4 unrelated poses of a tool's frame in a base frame.
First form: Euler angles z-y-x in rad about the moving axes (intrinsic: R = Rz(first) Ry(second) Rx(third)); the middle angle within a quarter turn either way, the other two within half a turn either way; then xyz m.
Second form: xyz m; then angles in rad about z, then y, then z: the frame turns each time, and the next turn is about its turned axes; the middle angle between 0 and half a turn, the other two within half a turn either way. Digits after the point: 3 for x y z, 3 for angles.
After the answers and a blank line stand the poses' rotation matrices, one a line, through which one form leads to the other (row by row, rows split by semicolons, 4 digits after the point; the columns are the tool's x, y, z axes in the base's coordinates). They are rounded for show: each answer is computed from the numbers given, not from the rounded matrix.
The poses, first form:
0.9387 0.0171 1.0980 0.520 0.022 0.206
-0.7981 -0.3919 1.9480 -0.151 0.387 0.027
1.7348 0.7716 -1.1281 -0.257 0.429 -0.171
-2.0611 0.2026 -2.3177 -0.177 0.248 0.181
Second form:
0.520 0.022 0.206 -0.623 1.098 1.552
-0.151 0.387 0.027 -2.219 1.918 1.989
-0.257 0.429 -0.171 2.986 1.259 -0.749
-0.177 0.248 0.181 -0.306 2.299 -1.298

0.5908 -0.3584 0.7229; 0.8067 0.2813 -0.5197; -0.0171 0.8902 0.4553
0.6451 -0.5116 -0.5675; -0.6617 -0.0029 -0.7497; 0.3819 0.8592 -0.3404
-0.1170 -0.3198 -0.9402; 0.7072 -0.6916 0.1472; -0.6973 -0.6477 0.3071
-0.4613 -0.5298 0.7117; -0.8641 0.4502 -0.2249; -0.2012 -0.7188 -0.6655

